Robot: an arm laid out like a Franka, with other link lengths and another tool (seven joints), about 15 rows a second.
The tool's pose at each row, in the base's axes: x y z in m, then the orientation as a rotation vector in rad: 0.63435, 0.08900, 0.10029, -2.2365, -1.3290, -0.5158; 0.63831, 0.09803, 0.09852, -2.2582, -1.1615, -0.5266; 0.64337, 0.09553, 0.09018, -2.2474, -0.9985, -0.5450; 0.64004, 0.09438, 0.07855, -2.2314, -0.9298, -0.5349; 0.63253, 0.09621, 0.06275, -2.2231, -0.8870, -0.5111; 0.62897, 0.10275, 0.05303, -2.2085, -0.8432, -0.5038; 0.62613, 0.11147, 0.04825, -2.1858, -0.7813, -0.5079; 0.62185, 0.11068, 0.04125, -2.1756, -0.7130, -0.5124; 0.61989, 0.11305, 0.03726, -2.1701, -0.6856, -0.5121; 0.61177, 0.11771, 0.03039, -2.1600, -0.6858, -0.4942
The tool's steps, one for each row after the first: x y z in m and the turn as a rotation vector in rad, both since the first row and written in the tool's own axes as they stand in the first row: 0.00720, 0.00019, 0.00696, 0.0094, 0.0578, 0.1171; 0.00321, 0.00748, 0.01265, 0.0320, 0.1319, 0.2248; -0.00545, 0.00747, 0.02118, 0.0576, 0.1591, 0.2730; -0.01619, 0.00342, 0.03451, 0.0808, 0.1655, 0.3077; -0.01850, -0.00034, 0.04593, 0.1002, 0.1842, 0.3385; -0.01625, -0.00542, 0.05465, 0.1210, 0.2196, 0.3787; -0.02257, -0.00740, 0.05956, 0.1309, 0.2504, 0.4261; -0.02397, -0.00926, 0.06403, 0.1369, 0.2623, 0.4455; -0.02813, -0.01691, 0.07171, 0.1544, 0.2577, 0.4481
